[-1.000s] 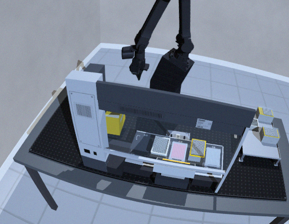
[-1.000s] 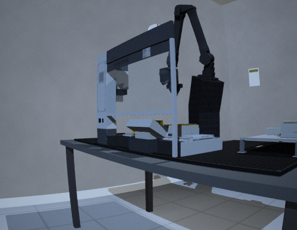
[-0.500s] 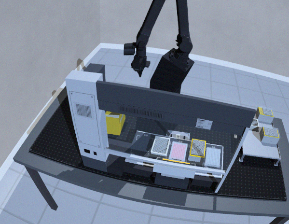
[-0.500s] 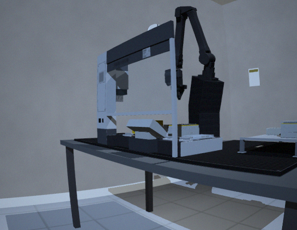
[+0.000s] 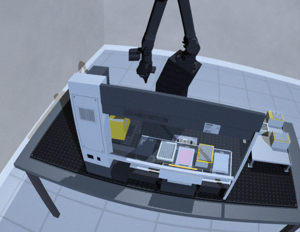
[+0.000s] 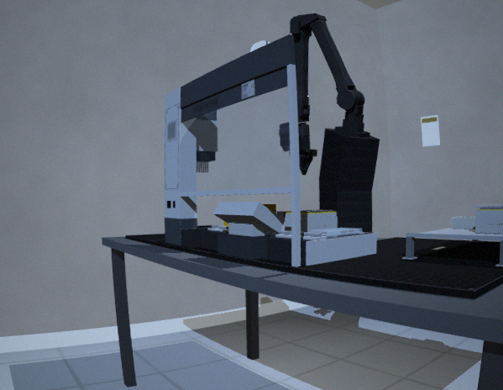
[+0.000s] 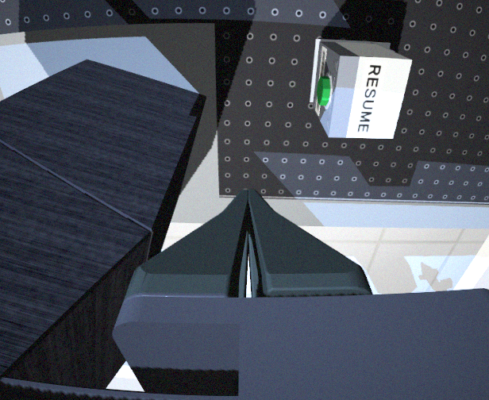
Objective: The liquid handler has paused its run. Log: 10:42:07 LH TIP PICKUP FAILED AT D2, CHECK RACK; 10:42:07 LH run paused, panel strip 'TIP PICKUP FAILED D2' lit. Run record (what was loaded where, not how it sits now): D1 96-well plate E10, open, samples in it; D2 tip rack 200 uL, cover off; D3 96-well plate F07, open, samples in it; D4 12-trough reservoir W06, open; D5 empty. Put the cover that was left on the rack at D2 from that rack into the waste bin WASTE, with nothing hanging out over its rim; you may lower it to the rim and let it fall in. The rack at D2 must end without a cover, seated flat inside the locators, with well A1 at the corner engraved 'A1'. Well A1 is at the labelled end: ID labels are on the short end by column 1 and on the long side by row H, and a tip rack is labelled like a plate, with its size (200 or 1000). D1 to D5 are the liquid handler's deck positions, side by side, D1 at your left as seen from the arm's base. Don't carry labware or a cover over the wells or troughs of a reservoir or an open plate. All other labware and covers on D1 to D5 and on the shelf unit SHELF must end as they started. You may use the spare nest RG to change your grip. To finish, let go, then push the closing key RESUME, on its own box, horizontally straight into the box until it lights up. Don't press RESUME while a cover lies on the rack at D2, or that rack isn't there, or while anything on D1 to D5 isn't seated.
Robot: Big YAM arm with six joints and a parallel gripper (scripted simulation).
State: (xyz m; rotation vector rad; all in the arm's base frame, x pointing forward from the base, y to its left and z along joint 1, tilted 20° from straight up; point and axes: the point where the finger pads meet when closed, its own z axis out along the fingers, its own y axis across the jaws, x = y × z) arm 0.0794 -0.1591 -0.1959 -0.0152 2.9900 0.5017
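Now: hand 90 mm to the left of the resume box and 190 mm above it. Round my hand: clear cover (170 mm ahead, 140 mm to the right, 240 mm below); then reservoir W06 (340 mm ahead, 190 mm to the left, 190 mm below); then yellow waste bin (170 mm ahead, 140 mm to the right, 220 mm below).
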